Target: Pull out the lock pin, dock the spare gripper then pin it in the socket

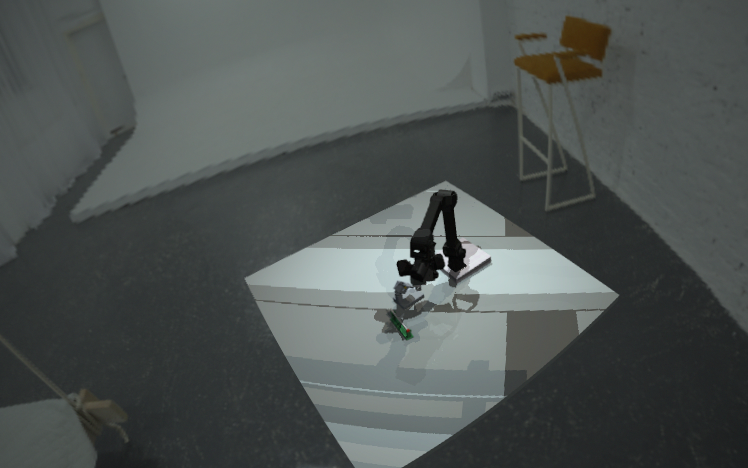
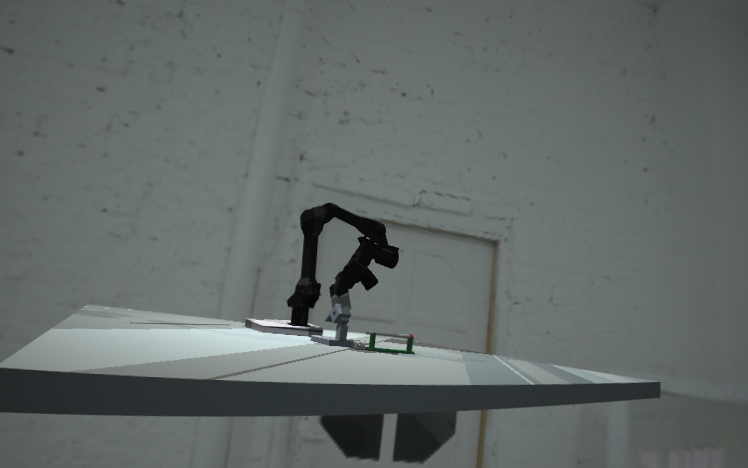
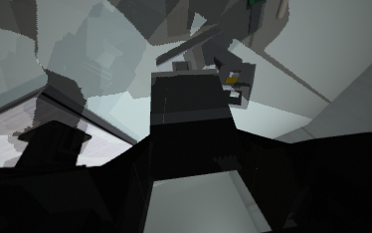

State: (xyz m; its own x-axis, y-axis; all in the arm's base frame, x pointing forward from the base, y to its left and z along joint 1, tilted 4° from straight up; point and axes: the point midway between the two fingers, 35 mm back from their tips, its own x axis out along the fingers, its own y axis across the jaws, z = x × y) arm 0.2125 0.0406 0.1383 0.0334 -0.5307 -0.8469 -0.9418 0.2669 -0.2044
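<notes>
My gripper tip is now 16 cm short of the green cradle, 11 cm to the right of it and 11 cm above it. Round my gripper tip: spare gripper 1 cm ahead, 2 cm to the left, 1 cm below; then grey mount stand 7 cm ahead, 1 cm to the right, 8 cm below.
</notes>
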